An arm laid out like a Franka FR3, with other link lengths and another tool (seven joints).
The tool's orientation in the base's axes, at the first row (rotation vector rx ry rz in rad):
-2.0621, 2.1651, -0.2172
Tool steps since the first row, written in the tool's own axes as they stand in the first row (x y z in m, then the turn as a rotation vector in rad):
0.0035, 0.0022, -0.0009, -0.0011, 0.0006, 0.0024
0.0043, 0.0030, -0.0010, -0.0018, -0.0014, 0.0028
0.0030, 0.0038, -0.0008, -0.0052, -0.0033, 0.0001
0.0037, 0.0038, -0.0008, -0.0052, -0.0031, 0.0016
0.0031, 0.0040, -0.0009, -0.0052, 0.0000, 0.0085
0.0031, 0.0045, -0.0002, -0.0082, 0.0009, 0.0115
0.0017, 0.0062, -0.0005, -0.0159, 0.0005, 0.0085
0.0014, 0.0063, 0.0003, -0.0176, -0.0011, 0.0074
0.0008, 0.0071, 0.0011, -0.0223, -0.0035, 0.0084
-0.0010, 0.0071, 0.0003, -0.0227, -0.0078, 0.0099
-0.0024, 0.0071, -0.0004, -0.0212, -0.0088, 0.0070
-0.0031, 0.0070, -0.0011, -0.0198, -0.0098, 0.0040
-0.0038, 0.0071, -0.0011, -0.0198, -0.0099, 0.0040
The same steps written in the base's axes. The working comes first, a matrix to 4 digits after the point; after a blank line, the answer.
The tool's axes in the first row as the columns of a matrix, in the base's axes (used below as rounded here):
-0.0483, -0.9781, 0.2026
-0.9988, 0.0481, -0.0056
-0.0043, -0.2026, -0.9792

-0.0025, -0.0034, 0.0004, 0.0000, 0.0011, -0.0025
-0.0033, -0.0041, 0.0004, 0.0020, 0.0017, -0.0025
-0.0040, -0.0028, 0.0000, 0.0035, 0.0050, 0.0006
-0.0041, -0.0035, 0.0000, 0.0036, 0.0050, -0.0009
-0.0042, -0.0029, 0.0001, 0.0020, 0.0051, -0.0083
-0.0046, -0.0029, -0.0007, 0.0018, 0.0082, -0.0114
-0.0062, -0.0014, -0.0008, 0.0020, 0.0159, -0.0084
-0.0062, -0.0011, -0.0016, 0.0034, 0.0175, -0.0069
-0.0068, -0.0005, -0.0025, 0.0062, 0.0221, -0.0074
-0.0068, 0.0013, -0.0017, 0.0107, 0.0222, -0.0080
-0.0069, 0.0027, -0.0010, 0.0110, 0.0207, -0.0050
-0.0069, 0.0034, -0.0003, 0.0114, 0.0193, -0.0018
-0.0070, 0.0041, -0.0003, 0.0114, 0.0193, -0.0018

